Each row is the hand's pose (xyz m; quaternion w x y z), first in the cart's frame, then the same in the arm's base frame.
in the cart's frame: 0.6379 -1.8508 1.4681 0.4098 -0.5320 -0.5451 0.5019
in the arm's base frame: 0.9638 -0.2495 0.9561 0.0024 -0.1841 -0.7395 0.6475
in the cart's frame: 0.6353 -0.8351 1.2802 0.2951 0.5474 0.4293 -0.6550
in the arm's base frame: 0.0595 0.1197 0.6199 0.6610 0.2295 0.6087 -0.3741
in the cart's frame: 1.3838 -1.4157 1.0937 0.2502 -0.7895 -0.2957 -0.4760
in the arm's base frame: 0.8984 0.5903 0.5363 0.4132 -0.4785 -0.7236 -0.2769
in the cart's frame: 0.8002 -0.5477 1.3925 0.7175 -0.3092 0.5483 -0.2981
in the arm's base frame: -0.1583 0.3839 0.6917 0.7694 -0.5866 0.2288 0.1072
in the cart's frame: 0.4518 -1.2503 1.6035 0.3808 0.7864 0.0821 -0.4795
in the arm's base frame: 0.3245 -0.1932 0.9974 0.6302 0.6071 0.4603 -0.1499
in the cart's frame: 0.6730 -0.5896 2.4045 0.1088 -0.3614 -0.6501 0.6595
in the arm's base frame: -0.3138 0.2880 1.6960 0.3300 -0.0245 0.7075 -0.6245
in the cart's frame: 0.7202 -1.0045 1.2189 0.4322 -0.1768 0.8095 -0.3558
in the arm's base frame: 0.2553 0.1330 0.5861 0.5860 -0.6038 0.5296 -0.1075
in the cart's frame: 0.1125 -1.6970 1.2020 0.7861 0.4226 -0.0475 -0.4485
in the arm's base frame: 0.6648 -0.6893 0.6598 0.9213 0.3542 0.1320 0.0908
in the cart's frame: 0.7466 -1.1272 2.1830 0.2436 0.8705 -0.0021 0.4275
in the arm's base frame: 0.2382 0.1476 1.5580 0.0119 0.6862 0.4952 0.5327
